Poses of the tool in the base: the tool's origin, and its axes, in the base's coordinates. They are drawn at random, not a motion.
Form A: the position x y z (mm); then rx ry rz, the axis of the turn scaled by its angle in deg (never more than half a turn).
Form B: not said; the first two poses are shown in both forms.
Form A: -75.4, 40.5, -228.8, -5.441, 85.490, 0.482
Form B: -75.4, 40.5, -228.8, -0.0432, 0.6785, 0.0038, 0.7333
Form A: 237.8, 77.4, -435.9, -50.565, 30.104, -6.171
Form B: 237.8, 77.4, -435.9, -0.4219, 0.2512, -0.0515, 0.8696
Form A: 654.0, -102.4, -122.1, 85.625, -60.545, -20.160
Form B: 654.0, -102.4, -122.1, 0.6437, -0.4551, -0.1515, 0.5963
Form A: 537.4, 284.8, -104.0, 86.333, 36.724, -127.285
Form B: 537.4, 284.8, -104.0, 0.5361, 0.2280, -0.7903, 0.1897
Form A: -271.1, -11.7, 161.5, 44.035, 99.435, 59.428
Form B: -271.1, -11.7, 161.5, 0.3136, 0.7082, 0.4233, 0.4700
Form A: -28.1, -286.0, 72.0, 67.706, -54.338, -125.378
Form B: -28.1, -286.0, 72.0, 0.4312, -0.3461, -0.7986, 0.2377
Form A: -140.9, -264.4, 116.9, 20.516, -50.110, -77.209
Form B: -140.9, -264.4, 116.9, 0.1595, -0.3896, -0.6003, 0.6801
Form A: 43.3, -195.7, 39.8, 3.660, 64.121, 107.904
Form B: 43.3, -195.7, 39.8, 0.0259, 0.4541, 0.7642, 0.4573
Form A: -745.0, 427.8, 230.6, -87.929, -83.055, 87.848
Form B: -745.0, 427.8, 230.6, -0.5675, -0.5360, 0.5669, 0.2631
